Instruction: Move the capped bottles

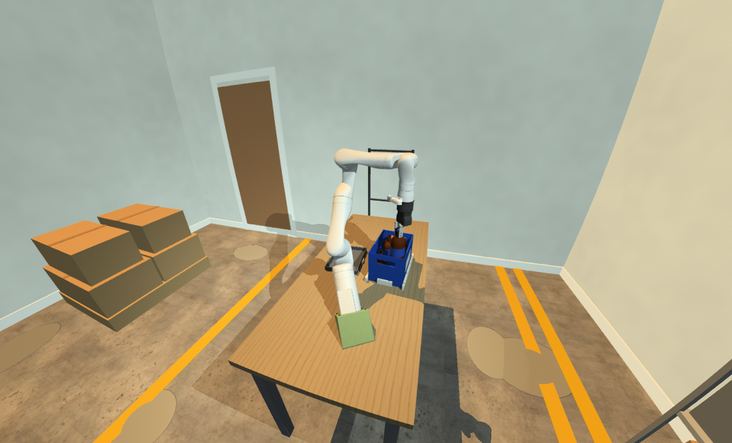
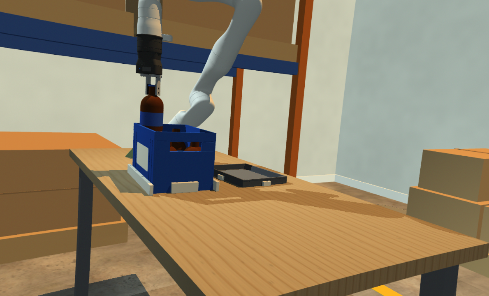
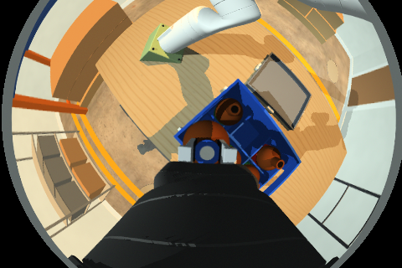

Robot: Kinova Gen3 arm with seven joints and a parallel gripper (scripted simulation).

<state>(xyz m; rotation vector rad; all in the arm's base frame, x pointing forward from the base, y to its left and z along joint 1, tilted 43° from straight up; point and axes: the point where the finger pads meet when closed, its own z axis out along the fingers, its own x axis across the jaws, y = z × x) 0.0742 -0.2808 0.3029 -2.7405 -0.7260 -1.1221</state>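
The brown capped bottle lies 6 cm below my hand. Also, from my hand: dark tray: 30 cm to the left, 28 cm below, 13 cm ahead; then blue crate: 21 cm below, 9 cm ahead, 3 cm to the left.
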